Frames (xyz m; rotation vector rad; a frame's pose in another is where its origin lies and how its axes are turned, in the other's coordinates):
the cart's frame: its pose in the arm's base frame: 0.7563 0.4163 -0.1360 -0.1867 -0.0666 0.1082
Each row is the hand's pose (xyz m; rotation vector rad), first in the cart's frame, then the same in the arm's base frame.
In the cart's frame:
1: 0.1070 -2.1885 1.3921 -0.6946 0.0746 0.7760
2: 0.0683 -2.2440 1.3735 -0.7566 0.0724 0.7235
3: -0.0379 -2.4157 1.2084 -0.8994 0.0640 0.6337
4: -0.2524 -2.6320 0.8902 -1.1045 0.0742 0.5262
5: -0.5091 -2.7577 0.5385 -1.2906 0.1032 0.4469
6: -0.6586 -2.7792 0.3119 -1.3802 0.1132 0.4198
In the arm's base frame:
1: 0.9778 -1.4566 1.6478 -0.9069 0.0496 0.8559
2: 0.9464 -1.5186 1.6379 -0.9682 0.0390 0.8011
3: 0.8710 -1.7283 1.5025 -1.1094 0.0148 0.7060
4: 0.7043 -2.0217 1.2193 -1.3129 0.0053 0.5875
5: 0.4891 -2.2375 0.8839 -1.4983 0.0193 0.4951
6: 0.3602 -2.3166 0.6574 -1.5876 0.0233 0.4618

